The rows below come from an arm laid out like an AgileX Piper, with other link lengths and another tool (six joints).
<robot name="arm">
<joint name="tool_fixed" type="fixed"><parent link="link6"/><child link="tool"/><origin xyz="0.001 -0.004 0.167" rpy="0 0.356 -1.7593"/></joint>
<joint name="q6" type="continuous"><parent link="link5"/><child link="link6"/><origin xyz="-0.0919 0 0" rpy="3.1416 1.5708 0"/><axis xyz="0 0 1"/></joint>
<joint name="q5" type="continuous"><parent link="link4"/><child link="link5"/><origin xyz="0 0 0" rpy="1.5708 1.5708 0"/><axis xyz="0 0 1"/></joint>
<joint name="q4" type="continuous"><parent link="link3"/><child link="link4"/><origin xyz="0.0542 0.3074 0" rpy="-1.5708 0 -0.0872"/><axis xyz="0 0 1"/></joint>
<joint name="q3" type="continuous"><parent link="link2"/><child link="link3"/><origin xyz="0.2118 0.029 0" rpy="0 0 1.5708"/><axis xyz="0 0 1"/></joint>
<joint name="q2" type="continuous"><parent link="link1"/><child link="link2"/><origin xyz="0 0 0" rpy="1.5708 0 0"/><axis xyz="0 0 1"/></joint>
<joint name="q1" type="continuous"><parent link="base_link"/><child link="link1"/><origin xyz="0 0 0.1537" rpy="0 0 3.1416"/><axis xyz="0 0 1"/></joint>
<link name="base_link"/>
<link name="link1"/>
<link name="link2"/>
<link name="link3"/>
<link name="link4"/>
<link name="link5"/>
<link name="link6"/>
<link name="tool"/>
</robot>
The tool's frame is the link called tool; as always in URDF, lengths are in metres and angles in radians. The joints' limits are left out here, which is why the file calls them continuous.
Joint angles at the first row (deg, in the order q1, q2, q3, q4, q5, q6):
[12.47 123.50 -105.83 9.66 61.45 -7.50]
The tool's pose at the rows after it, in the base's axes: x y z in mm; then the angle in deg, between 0 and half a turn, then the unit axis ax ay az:
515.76 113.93 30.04 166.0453 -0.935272 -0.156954 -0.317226
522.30 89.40 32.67 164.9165 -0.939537 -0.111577 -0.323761
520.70 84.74 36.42 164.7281 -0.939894 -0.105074 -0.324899
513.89 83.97 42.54 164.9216 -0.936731 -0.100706 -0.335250
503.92 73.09 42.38 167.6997 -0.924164 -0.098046 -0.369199
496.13 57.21 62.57 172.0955 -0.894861 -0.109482 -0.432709
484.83 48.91 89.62 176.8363 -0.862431 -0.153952 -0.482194
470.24 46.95 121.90 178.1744 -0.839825 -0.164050 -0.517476
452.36 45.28 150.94 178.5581 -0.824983 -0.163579 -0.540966
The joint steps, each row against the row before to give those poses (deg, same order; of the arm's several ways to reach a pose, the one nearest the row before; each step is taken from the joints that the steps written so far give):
[-5.45 0.00 0.01 3.28 0.14 0.27]
[-3.89 0.00 -0.01 2.79 0.00 0.11]
[-0.70 -0.96 0.78 0.45 0.20 -0.11]
[0.00 -4.01 4.91 0.24 -2.16 0.00]
[0.11 -8.09 12.01 -1.53 -8.41 -0.11]
[0.23 -11.50 13.45 -3.19 -10.52 -0.22]
[1.35 -10.43 9.82 -5.85 -6.63 -0.28]
[0.36 -9.38 6.15 -1.41 -1.66 0.00]
[0.01 -8.54 4.29 -0.23 1.04 0.20]

